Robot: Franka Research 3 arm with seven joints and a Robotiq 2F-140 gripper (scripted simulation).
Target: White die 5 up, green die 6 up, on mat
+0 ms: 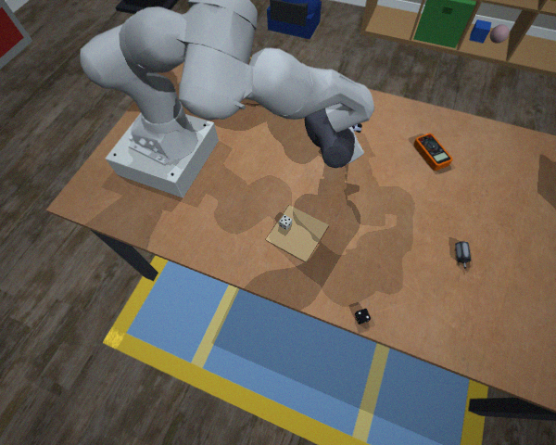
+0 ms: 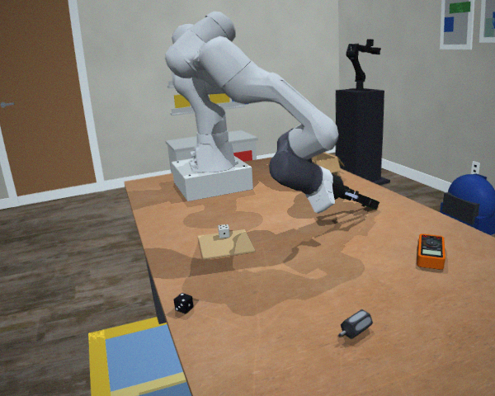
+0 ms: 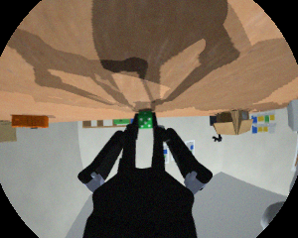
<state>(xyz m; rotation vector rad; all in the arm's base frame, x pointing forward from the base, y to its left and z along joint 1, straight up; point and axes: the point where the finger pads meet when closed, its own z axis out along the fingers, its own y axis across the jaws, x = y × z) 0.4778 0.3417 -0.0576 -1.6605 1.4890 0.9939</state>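
My hand is 20 mm to the right of the green die and 10 mm above it. Also, from my hand: orange multimeter: 320 mm ahead, 60 mm to the right, 10 mm below; then cardboard box: 390 mm behind, 60 mm to the left, 10 mm above; then white die: 60 mm behind, 470 mm to the right, 10 mm below.
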